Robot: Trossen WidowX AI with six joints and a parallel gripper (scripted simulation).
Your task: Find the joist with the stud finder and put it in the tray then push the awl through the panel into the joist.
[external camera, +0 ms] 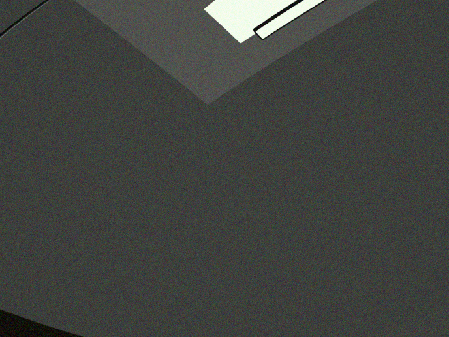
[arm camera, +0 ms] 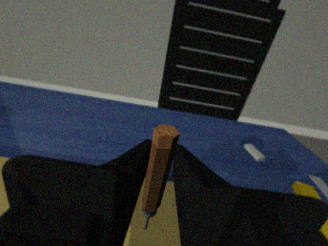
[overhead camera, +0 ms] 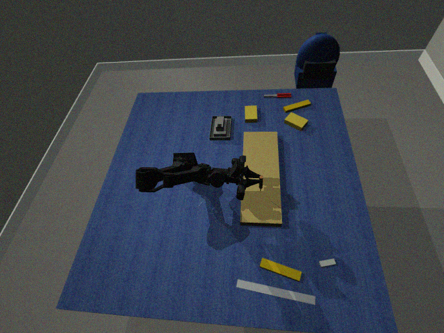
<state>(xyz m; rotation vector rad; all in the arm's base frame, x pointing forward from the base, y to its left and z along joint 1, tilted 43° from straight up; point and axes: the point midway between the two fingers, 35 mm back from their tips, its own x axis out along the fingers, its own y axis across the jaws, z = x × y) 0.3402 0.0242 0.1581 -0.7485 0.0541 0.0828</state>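
Now: gripper tip 60 mm above the orange-handled awl. From my gripper tip the other things lie so: stud finder: 270 mm behind, 400 mm to the left, 130 mm below; square light: 260 mm behind, 380 mm to the left, 110 mm below; small white piece: 290 mm ahead, 260 mm to the right, 170 mm below.
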